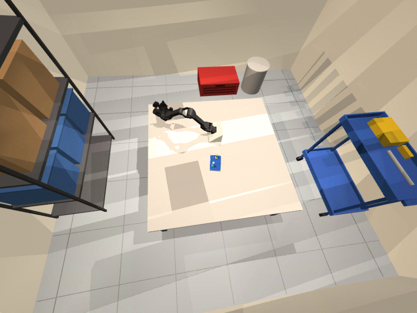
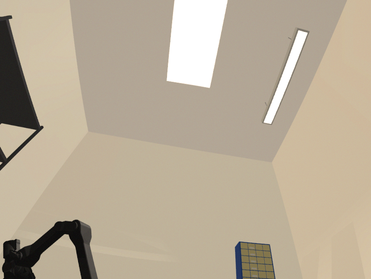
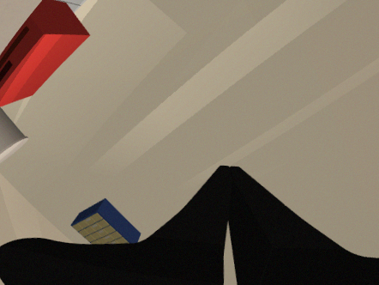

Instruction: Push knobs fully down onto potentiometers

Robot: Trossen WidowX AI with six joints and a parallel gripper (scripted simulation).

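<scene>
The green knob lies 54 cm ahead of my gripper tip, 52 cm to the left of it and 14 cm below it. Also, from my gripper tip: potentiometer with knob 62 cm ahead, 48 cm to the left, 14 cm below.
</scene>
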